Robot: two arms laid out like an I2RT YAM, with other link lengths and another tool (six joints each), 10 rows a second.
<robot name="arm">
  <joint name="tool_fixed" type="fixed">
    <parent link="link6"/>
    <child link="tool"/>
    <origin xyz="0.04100 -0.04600 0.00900" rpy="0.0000 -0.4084 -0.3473"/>
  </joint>
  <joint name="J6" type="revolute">
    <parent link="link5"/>
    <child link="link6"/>
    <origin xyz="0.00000 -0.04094 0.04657" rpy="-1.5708 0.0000 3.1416"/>
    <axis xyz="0 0 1"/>
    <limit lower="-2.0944" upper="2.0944"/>
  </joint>
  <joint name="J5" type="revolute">
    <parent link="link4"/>
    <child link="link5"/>
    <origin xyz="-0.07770 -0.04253 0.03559" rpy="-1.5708 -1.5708 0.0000"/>
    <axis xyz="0 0 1"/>
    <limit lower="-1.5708" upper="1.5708"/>
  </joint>
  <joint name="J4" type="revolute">
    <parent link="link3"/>
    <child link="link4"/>
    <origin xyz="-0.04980 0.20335 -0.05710" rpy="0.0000 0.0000 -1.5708"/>
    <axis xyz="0 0 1"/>
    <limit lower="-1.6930" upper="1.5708"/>
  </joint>
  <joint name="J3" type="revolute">
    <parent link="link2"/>
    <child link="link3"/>
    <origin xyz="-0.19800 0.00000 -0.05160" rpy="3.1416 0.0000 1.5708"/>
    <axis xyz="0 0 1"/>
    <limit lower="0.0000" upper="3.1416"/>
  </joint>
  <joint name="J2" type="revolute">
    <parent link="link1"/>
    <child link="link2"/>
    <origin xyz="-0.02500 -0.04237 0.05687" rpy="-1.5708 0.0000 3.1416"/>
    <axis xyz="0 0 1"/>
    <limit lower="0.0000" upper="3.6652"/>
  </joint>
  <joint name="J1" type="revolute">
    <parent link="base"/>
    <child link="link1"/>
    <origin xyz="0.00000 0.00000 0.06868" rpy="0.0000 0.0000 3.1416"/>
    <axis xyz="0 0 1"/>
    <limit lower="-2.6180" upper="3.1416"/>
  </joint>
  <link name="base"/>
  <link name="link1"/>
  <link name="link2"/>
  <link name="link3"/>
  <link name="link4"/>
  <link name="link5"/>
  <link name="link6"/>
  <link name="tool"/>
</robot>
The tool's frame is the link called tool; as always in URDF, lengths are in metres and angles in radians.
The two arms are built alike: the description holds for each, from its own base.
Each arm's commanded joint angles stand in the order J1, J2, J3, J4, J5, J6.
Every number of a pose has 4 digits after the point. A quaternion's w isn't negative.
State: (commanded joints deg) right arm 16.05 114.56 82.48 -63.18 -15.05 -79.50; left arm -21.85 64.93 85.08 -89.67 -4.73 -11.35
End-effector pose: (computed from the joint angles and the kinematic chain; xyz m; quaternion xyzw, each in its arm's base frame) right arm 0.2348 0.0559 0.1095 -0.1819 0.9580 0.1683 0.1443; left arm 0.1151 0.0050 0.2847 0.6365 0.7074 -0.0351 0.3054
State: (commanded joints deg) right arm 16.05 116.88 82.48 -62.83 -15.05 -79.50; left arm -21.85 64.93 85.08 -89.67 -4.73 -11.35
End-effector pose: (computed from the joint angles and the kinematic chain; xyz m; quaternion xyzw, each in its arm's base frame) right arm 0.2347 0.0559 0.1003 -0.1798 0.9610 0.1668 0.1275; left arm 0.1151 0.0050 0.2847 0.6365 0.7074 -0.0351 0.3054
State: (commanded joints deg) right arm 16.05 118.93 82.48 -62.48 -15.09 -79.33; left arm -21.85 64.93 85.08 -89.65 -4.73 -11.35
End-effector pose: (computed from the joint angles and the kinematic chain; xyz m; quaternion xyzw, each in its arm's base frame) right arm 0.2343 0.0559 0.0922 -0.1764 0.9637 0.1653 0.1129; left arm 0.1151 0.0050 0.2847 0.6365 0.7073 -0.0350 0.3056
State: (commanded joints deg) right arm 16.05 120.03 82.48 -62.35 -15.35 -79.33; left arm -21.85 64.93 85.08 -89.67 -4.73 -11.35
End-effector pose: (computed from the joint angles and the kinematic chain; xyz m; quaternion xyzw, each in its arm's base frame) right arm 0.2339 0.0561 0.0878 -0.1747 0.9648 0.1666 0.1045; left arm 0.1151 0.0050 0.2847 0.6365 0.7074 -0.0351 0.3054
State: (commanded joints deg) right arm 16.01 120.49 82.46 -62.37 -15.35 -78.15; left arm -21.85 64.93 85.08 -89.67 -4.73 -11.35
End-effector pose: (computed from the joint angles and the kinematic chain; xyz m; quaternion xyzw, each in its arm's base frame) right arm 0.2325 0.0565 0.0865 -0.1642 0.9677 0.1631 0.0995; left arm 0.1151 0.0050 0.2847 0.6365 0.7074 -0.0351 0.3054
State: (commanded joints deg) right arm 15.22 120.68 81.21 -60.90 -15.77 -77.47; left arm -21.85 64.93 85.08 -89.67 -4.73 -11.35
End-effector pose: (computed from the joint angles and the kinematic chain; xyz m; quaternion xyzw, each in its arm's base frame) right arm 0.2311 0.0538 0.0814 -0.1509 0.9697 0.1642 0.1000; left arm 0.1151 0.0050 0.2847 0.6365 0.7074 -0.0351 0.3054
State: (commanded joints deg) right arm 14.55 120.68 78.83 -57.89 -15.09 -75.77; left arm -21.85 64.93 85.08 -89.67 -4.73 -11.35
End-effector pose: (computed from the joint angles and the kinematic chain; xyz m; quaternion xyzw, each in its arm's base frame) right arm 0.2281 0.0509 0.0736 -0.1339 0.9732 0.1543 0.1055; left arm 0.1151 0.0050 0.2847 0.6365 0.7074 -0.0351 0.3054
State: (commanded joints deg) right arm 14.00 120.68 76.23 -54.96 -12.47 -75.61; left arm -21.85 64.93 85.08 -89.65 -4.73 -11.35
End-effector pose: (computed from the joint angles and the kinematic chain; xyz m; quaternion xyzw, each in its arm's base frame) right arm 0.2254 0.0454 0.0659 -0.1351 0.9757 0.1320 0.1108; left arm 0.1151 0.0050 0.2847 0.6365 0.7073 -0.0350 0.3056
